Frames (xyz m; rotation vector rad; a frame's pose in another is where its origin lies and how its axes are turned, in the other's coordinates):
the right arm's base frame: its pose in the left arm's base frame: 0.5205 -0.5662 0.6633 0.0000 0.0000 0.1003
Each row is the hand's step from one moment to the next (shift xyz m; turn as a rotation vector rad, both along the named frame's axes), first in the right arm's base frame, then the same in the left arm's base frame.
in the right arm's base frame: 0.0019 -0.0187 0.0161 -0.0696 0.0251 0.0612
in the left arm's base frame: 0.0038 -0.0184 0.0161 -0.0718 0.0180 0.0612
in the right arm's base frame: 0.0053 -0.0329 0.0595 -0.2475 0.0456 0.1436
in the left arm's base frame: 0.0086 -0.0322 0.0595 -0.2508 0.0206 0.1436
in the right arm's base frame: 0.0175 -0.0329 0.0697 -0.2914 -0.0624 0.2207
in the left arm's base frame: 0.0207 -0.0310 0.0697 -0.2837 -0.0913 0.2207
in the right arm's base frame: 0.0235 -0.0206 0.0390 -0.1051 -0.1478 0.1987
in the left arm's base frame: 0.0254 -0.0181 0.0390 -0.0898 -0.1576 0.1987
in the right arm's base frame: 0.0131 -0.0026 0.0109 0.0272 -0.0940 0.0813
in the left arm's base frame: 0.0133 -0.0013 0.0109 0.0365 -0.0908 0.0813
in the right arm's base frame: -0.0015 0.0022 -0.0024 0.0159 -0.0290 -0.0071
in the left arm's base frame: -0.0017 0.0020 -0.0024 0.0187 -0.0273 -0.0071
